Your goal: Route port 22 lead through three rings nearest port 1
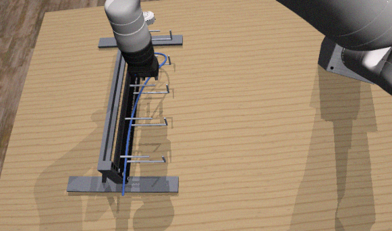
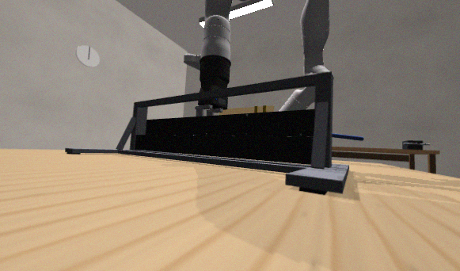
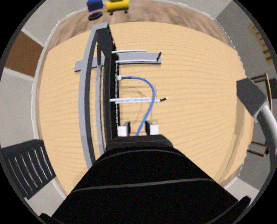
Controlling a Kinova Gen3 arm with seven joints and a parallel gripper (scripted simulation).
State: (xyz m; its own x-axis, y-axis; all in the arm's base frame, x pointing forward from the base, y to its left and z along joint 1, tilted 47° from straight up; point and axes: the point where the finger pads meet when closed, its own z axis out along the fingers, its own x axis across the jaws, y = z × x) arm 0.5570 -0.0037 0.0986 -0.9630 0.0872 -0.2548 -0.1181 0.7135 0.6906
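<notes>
The rack is 60 mm ahead of my hand, 60 mm to the left of it and 10 mm below it.
</notes>
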